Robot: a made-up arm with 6 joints. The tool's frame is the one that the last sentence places.
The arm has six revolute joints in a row. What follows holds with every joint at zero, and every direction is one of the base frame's. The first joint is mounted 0.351 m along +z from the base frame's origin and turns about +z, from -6.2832 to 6.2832 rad. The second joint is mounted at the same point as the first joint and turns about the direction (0, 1, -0.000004), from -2.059 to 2.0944 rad. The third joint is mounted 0.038 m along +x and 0.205 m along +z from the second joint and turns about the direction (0, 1, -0.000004), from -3.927 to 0.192 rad. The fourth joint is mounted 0.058 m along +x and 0.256 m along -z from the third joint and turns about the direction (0, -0.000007, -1), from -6.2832 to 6.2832 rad. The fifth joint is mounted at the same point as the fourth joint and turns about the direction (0, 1, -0.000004), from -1.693 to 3.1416 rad. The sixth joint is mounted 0.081 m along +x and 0.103 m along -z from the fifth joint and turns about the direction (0, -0.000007, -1), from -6.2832 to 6.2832 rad. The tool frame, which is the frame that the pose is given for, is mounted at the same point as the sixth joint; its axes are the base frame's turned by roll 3.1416, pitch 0 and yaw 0 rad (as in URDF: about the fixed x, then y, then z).
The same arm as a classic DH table. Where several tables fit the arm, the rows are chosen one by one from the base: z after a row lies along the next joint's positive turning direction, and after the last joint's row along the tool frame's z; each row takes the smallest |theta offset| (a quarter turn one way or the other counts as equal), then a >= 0, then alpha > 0; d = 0 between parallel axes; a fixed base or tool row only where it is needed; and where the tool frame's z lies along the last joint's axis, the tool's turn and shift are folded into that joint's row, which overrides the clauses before.
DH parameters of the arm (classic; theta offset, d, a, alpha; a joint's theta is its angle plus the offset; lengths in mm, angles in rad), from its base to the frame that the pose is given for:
joint 1: 0 351 0 -1.5708
joint 2: -1.3875 0 208.5 0
joint 3: 1.3875 0 58 -1.5708
joint 4: 0 256 0 1.5708
joint 5: 0 0 81 -1.5708
joint 6: 0 103 0 0
Joint limits (rad, base to tool): -6.2832..6.2832 -2.059..2.0944 -3.927..0.192 -6.2832..6.2832 -1.693..3.1416 -6.2832..6.2832

